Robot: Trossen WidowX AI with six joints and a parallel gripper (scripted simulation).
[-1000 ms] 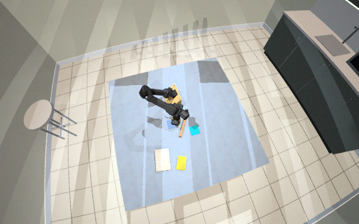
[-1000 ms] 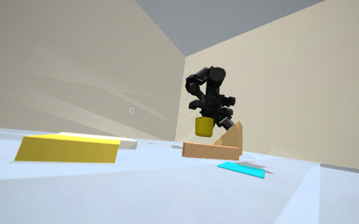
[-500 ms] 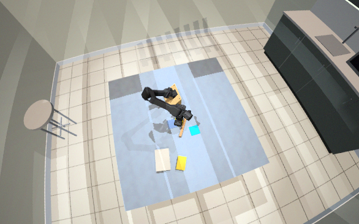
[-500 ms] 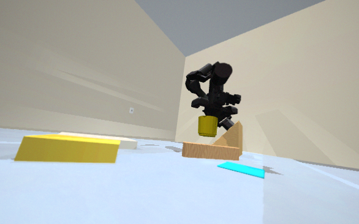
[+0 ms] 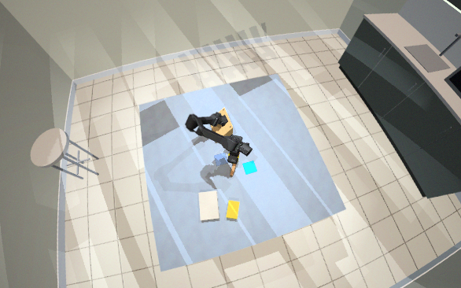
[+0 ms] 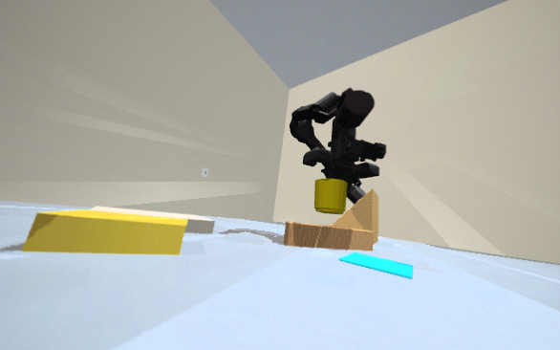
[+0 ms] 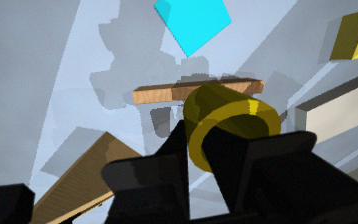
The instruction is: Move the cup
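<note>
My gripper tip is now 11 cm above the cyan pad, 10 cm short of it and 8 cm to the right of it. Round my gripper tip: yellow cup: 2 cm to the right, 2 cm ahead; then blue pad: 11 cm below, 9 cm to the right, 4 cm behind; then wooden bar: 9 cm below, 3 cm ahead, 1 cm to the right.
</note>
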